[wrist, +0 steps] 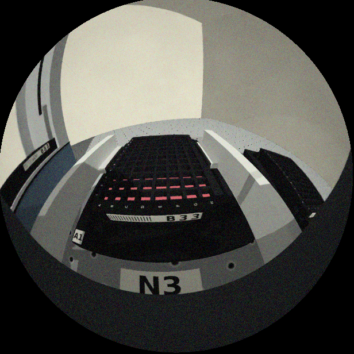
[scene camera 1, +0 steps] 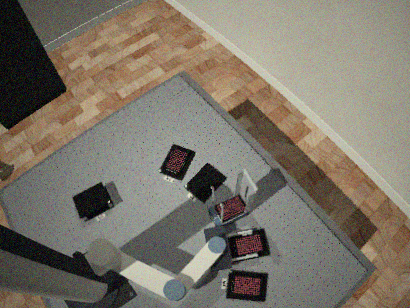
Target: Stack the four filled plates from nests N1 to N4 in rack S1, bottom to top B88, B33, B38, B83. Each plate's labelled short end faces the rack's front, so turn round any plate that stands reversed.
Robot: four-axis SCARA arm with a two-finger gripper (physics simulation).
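Places are measured from the arm's base along level axes (x right, y up, z back), in centimetres.
Pixels of known places: gripper, fingertip midpoint: (scene camera 1: 254, 243); arm's base at its link origin: (scene camera 1: 93, 286).
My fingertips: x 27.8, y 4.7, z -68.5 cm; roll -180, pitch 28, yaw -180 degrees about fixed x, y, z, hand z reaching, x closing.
Observation:
For each thing: its top centre in the pictures, then the offset to it from my fingertips. "*": a spot on its surface instead. Level surfaces: height alone.
- plate B33 at its top centre: (scene camera 1: 249, 244) dx -1.1, dy -0.8, dz +2.1 cm
- Rack S1 at its top centre: (scene camera 1: 232, 188) dx -18.2, dy +26.8, dz -1.1 cm
- plate B88 at its top centre: (scene camera 1: 231, 207) dx -18.0, dy +3.2, dz -1.7 cm
- N4 tag at a spot on its surface: (scene camera 1: 224, 283) * dx +5.3, dy -3.1, dz +20.7 cm
- lid at a spot on its surface: (scene camera 1: 206, 181) * dx -36.5, dy -2.2, dz -2.2 cm
- black item at its top centre: (scene camera 1: 90, 198) dx -60.5, dy +3.6, dz +47.0 cm
- table at its surface level: dy -3.3 cm
My gripper (scene camera 1: 247, 244) (wrist: 157, 138) is shut on plate B33 (scene camera 1: 254, 245) (wrist: 162, 240), one finger along each long side, low at nest N3. In the wrist view the plate's B33 label faces the camera, above the N3 tag (wrist: 160, 282). Rack S1 (scene camera 1: 247, 184) (wrist: 54, 175) has upright posts and a blue base; plate B88 (scene camera 1: 231, 208) (wrist: 15, 182) sits in it. A red-welled plate (scene camera 1: 247, 286) lies by the N4 tag (scene camera 1: 224, 283), and shows at the right of the wrist view (wrist: 290, 175). Another red-welled plate (scene camera 1: 178, 160) lies farther up; its tag is too small to read.
A black plate or lid (scene camera 1: 206, 181) lies between rack S1 and the upper red-welled plate. Another black item (scene camera 1: 93, 201) is at the left of the table (scene camera 1: 150, 130). The arm (scene camera 1: 197, 265) reaches in from the lower left. Rack S1 stands close beside the gripper.

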